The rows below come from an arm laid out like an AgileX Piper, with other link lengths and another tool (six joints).
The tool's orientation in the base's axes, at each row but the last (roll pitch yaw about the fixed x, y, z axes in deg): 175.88, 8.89, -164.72; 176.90, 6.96, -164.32; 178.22, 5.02, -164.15; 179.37, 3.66, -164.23
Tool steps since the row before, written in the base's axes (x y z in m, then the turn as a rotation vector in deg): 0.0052, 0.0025, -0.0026, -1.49, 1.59, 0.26; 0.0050, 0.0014, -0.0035, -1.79, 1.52, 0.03; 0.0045, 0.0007, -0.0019, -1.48, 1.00, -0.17; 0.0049, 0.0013, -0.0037, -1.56, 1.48, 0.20
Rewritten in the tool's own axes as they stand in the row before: -0.0052, 0.0008, 0.0035, 0.97, 1.95, -0.27; -0.0047, -0.0002, 0.0041, 1.30, 1.95, -0.08; -0.0043, -0.0006, 0.0023, 1.16, 1.36, 0.11; -0.0048, -0.0001, 0.0040, 1.08, 1.85, -0.25
